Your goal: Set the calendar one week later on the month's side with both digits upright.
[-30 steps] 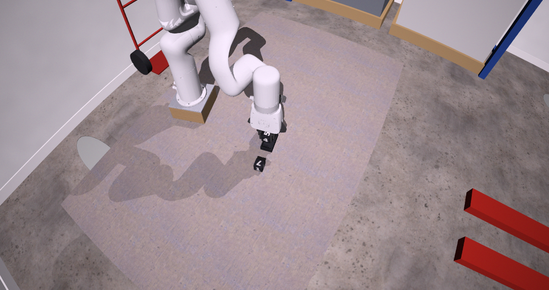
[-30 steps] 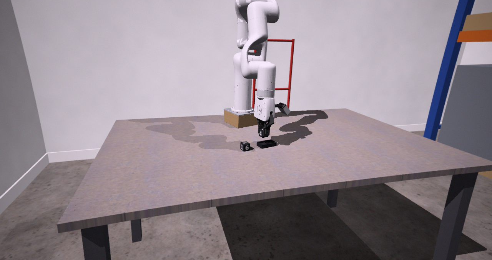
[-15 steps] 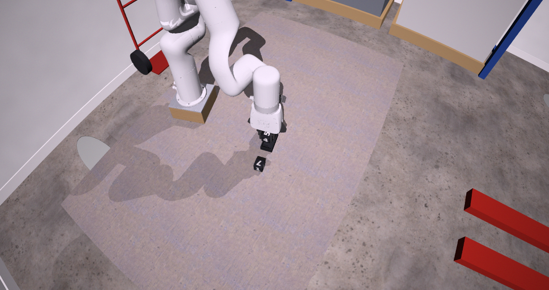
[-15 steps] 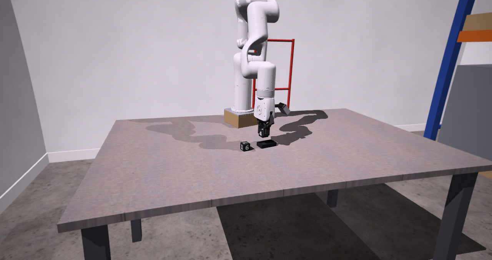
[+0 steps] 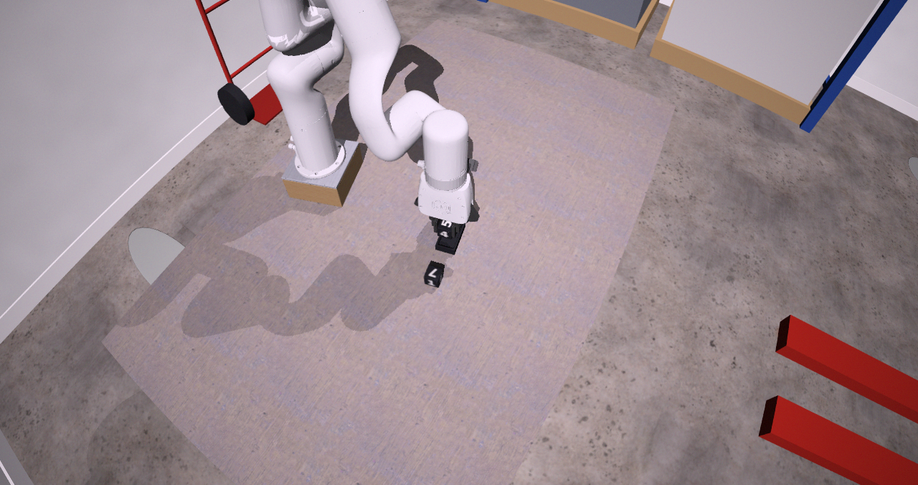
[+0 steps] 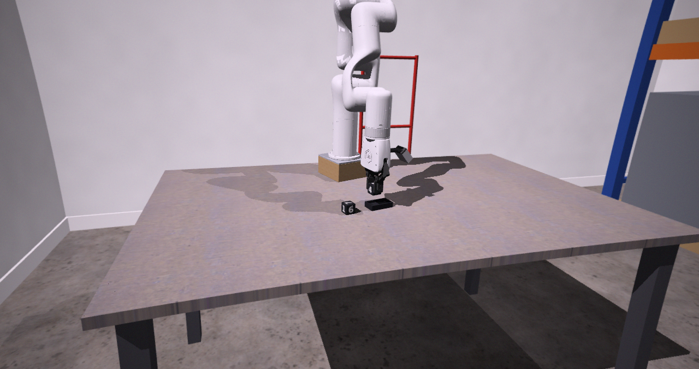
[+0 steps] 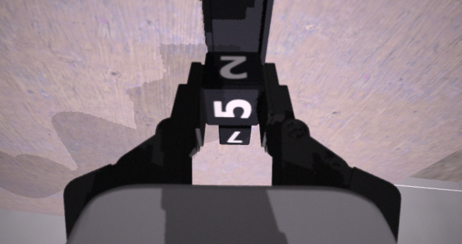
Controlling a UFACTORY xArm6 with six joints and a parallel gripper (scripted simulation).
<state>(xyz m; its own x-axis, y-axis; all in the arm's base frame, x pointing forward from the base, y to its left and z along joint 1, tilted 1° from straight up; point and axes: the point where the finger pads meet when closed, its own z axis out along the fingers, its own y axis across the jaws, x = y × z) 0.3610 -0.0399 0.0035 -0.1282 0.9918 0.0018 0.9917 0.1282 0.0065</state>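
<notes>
My gripper is now 70 mm above the black tray and 20 mm to the right of it.
</notes>
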